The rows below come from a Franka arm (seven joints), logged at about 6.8 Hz.
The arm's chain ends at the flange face. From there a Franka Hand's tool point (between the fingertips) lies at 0.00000 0.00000 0.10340 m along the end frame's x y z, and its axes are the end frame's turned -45 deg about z.
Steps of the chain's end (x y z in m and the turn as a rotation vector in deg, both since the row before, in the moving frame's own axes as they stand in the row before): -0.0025 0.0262 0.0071 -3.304 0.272 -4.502; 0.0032 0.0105 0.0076 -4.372 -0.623 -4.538; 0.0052 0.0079 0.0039 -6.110 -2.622 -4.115
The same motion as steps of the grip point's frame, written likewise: -0.0240 0.0215 0.0069 -2.529 -2.144 -4.502; -0.0113 0.0147 0.0073 -2.651 -3.532 -4.538; -0.0129 0.0141 0.0032 -2.466 -6.174 -4.115
